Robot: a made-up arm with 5 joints.
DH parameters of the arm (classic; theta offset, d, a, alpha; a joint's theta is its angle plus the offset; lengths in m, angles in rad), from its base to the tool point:
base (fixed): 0 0.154 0 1.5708
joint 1: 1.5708 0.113 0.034 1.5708
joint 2: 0 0.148 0.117 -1.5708
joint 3: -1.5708 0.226 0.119 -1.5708
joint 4: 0 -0.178 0.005 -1.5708
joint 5: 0 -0.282 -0.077 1.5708
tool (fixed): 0 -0.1 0 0
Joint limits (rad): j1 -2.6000..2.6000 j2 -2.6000..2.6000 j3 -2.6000..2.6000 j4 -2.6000..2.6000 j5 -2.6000..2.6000
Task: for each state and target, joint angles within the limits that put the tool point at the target. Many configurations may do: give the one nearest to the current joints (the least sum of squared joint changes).
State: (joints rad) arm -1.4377 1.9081 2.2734 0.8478 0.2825
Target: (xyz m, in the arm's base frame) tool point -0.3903 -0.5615 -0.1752
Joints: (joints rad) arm -1.1902 1.6544 2.2718 0.8934 0.3038
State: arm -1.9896 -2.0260 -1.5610 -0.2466 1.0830
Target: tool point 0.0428 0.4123 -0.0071
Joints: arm -2.3520 -2.3552 -2.2878 -0.3538 1.0217
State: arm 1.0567 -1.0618 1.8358 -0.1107 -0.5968
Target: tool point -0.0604 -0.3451 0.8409
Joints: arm 0.7870 -0.7329 1.6702 -0.1742 -0.5740
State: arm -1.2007 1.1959 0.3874 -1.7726 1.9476
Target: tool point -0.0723 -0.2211 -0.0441
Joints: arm -0.7055 0.9678 0.7782 -1.3289 2.0983
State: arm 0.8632 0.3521 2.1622 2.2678 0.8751
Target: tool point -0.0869 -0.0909 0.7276
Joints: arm 0.4080 -0.1308 2.0184 2.6000 0.9259
